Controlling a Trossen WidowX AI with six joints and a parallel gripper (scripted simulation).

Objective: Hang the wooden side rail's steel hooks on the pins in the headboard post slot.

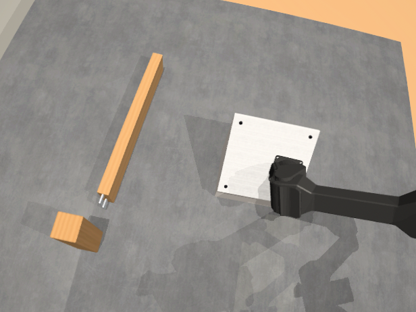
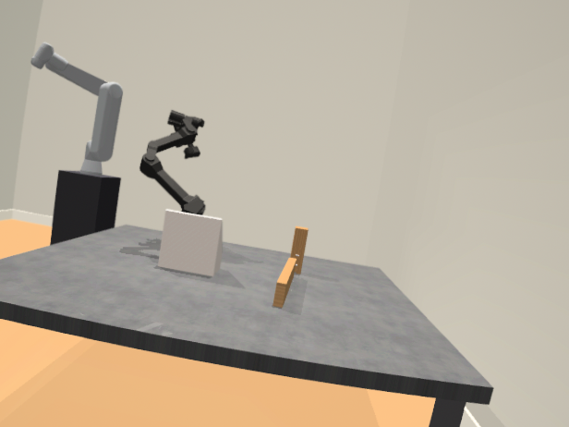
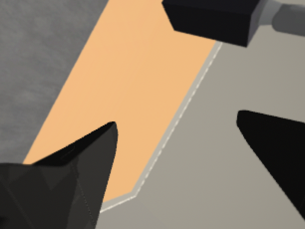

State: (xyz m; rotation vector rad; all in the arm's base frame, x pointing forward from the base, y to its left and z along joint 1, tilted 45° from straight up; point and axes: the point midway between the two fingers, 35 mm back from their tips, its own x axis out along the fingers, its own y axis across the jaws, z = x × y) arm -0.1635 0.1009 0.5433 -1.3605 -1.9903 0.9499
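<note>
My gripper tip is now 590 mm short of the headboard post, 250 mm to the left of it and 320 mm above it.
</note>
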